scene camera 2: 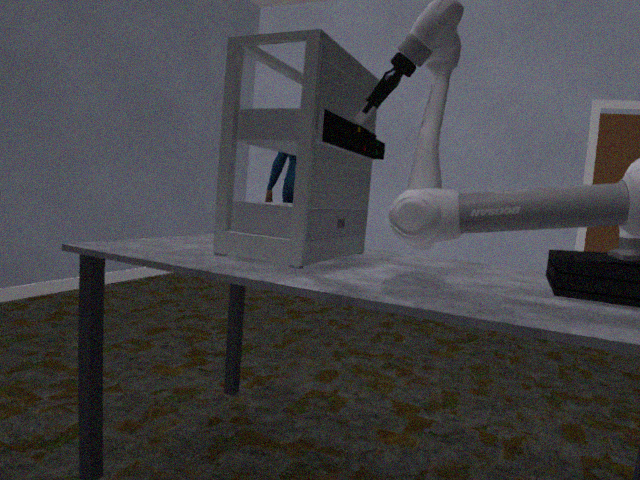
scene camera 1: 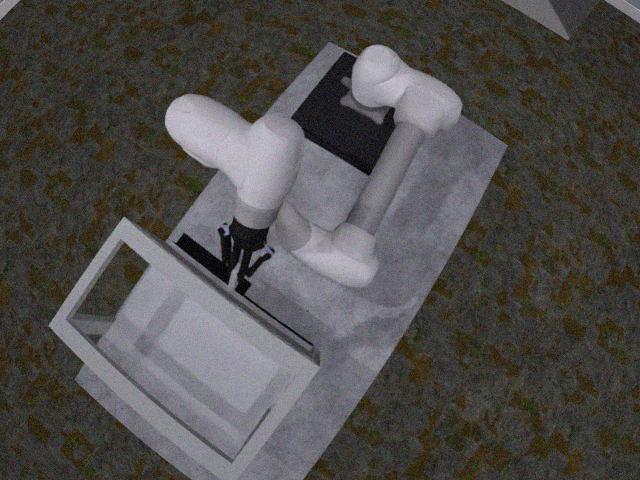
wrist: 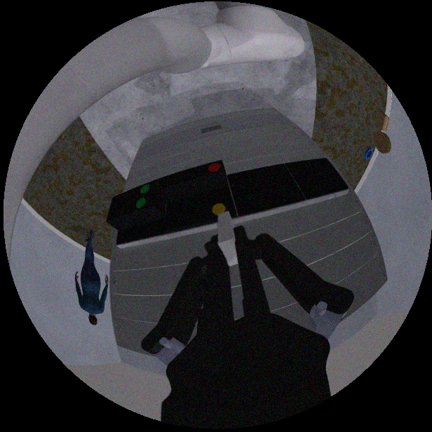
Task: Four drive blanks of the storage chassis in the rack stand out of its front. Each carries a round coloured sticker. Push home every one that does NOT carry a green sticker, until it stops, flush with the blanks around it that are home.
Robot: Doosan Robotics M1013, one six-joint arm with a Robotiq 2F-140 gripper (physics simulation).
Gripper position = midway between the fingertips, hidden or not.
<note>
I see my gripper (scene camera 1: pixel 232 286) and a rack (scene camera 1: pixel 234 365).
The rack shows as well in scene camera 2 (scene camera 2: pixel 316 227). My gripper is seen too in scene camera 2 (scene camera 2: pixel 357 122) and in the wrist view (wrist: pixel 226 222).
</note>
